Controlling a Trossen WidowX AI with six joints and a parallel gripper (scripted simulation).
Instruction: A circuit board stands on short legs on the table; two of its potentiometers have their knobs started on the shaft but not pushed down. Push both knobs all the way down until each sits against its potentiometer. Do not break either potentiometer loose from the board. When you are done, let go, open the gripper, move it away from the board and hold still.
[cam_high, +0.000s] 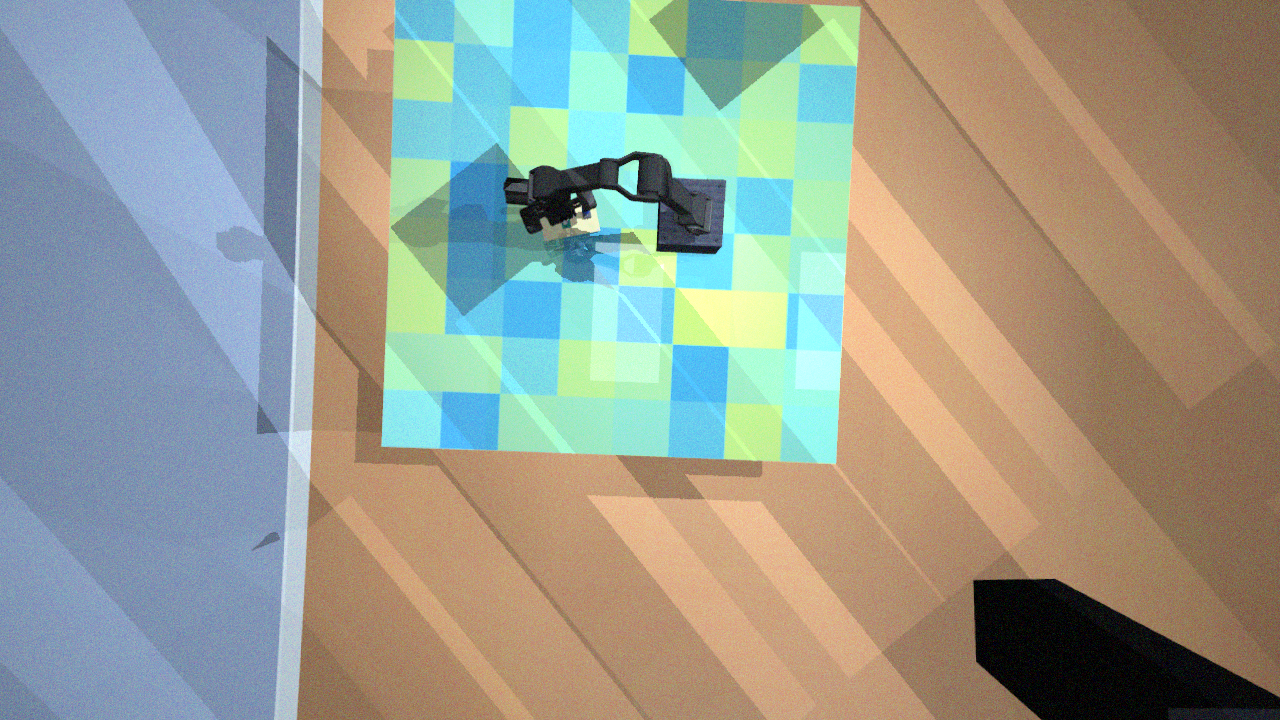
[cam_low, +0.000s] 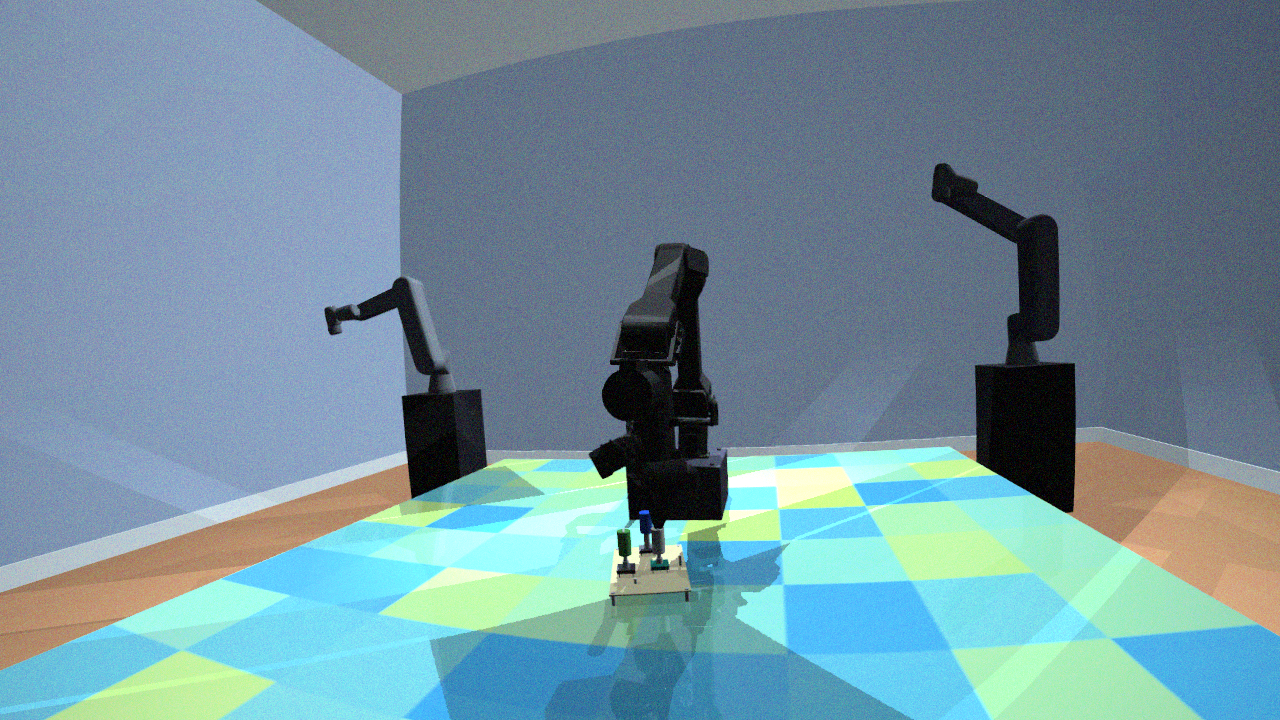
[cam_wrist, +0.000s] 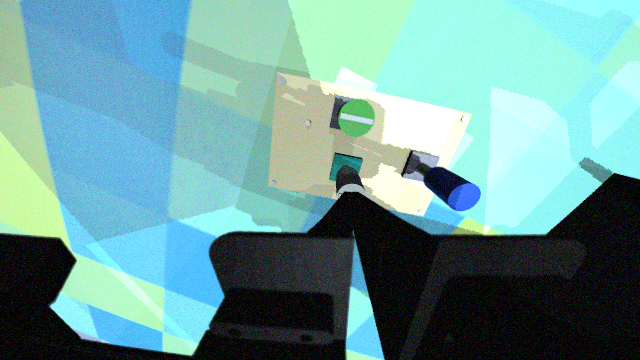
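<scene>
My gripper tip is 10 mm above the grey knob. From my gripper tip the other things lie so: green knob (20 mm ahead, 40 mm to the right, 10 mm below); then teal potentiometer (30 mm below).
</scene>
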